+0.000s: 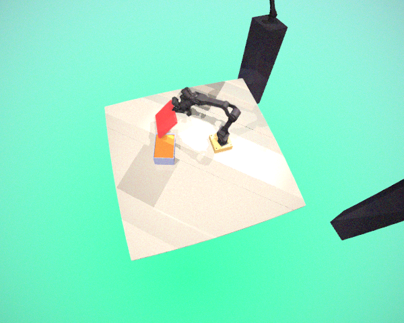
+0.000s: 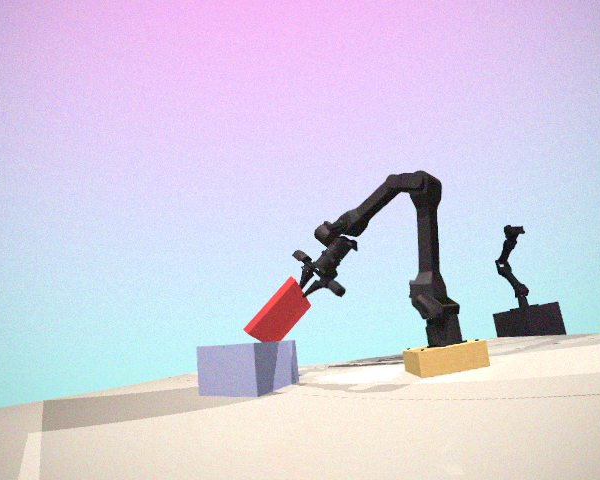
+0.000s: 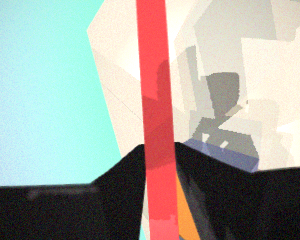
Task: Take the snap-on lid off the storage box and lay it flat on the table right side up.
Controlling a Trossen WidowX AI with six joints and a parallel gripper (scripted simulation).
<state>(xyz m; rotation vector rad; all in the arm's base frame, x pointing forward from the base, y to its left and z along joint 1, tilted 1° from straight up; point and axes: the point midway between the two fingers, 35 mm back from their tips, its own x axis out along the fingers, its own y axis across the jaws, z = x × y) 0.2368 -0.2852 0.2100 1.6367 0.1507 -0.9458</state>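
The red lid is 60 mm ahead of my gripper tip, 10 mm to the right of it and 60 mm below it. The rest, counted from my gripper tip: storage box (150 mm ahead, 160 mm to the left, 180 mm below).
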